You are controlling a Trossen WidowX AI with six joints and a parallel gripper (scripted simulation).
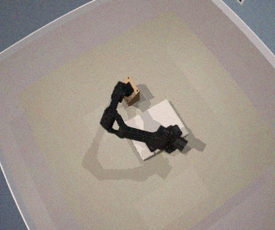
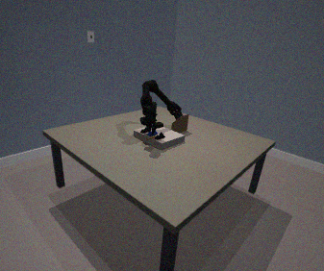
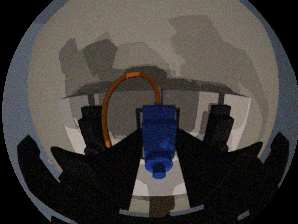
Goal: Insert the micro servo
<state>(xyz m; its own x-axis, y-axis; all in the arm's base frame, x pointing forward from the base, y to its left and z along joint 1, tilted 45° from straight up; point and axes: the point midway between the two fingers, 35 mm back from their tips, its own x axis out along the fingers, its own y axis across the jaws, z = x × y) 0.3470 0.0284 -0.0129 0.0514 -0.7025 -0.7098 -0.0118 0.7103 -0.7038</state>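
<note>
My gripper tip is now 12 cm past the white deck and 4 cm above it.
</note>
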